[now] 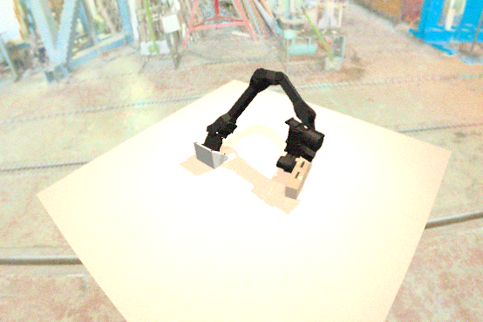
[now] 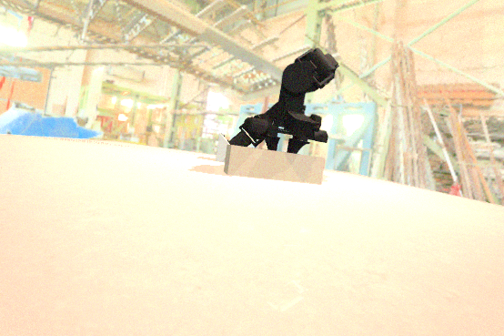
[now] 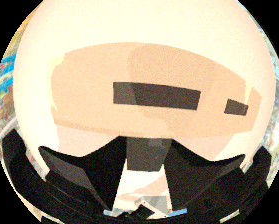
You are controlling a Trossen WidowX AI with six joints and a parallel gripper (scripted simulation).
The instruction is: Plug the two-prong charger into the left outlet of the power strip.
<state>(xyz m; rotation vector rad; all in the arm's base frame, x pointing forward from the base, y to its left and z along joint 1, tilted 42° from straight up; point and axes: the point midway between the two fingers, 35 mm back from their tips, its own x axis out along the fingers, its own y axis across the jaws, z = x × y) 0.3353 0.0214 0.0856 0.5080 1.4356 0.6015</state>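
Now: the dark charger 2 cm ahead of my gripper tip and 1 cm above it.
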